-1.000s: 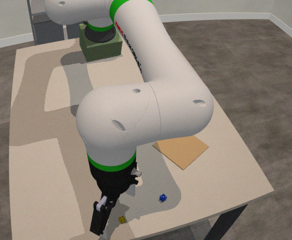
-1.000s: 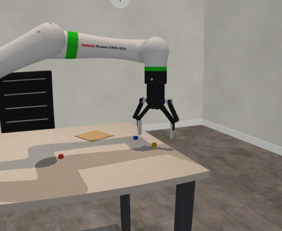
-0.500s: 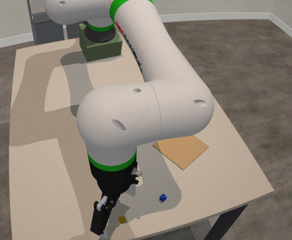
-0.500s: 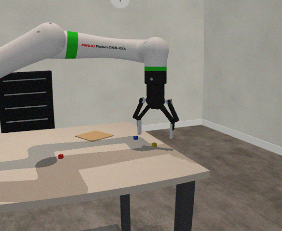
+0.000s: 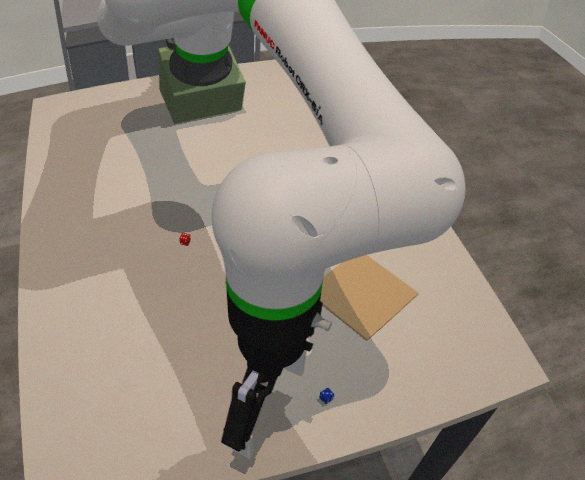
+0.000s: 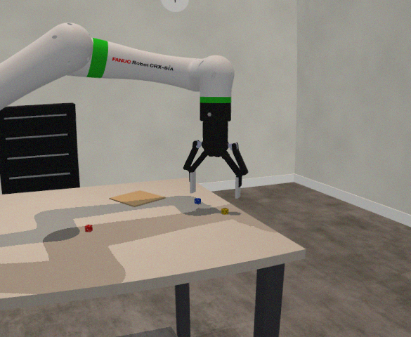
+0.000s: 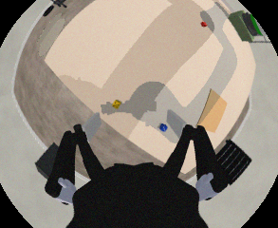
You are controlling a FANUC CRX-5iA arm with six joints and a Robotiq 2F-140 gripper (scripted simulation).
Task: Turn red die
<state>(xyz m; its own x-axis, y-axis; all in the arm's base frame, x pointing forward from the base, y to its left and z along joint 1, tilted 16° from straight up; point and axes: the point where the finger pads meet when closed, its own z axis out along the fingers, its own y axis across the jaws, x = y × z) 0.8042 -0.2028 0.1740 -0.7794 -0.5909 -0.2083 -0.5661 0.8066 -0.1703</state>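
Right now the blue die is 10 cm to the left of my hand and 5 cm below it. The rest, counted from my hand: tan mat 25 cm to the left, 16 cm behind, 6 cm below; then red die 39 cm behind, 5 cm below, 2 cm to the left; then yellow die 5 cm below, 4 cm to the right, 1 cm ahead.
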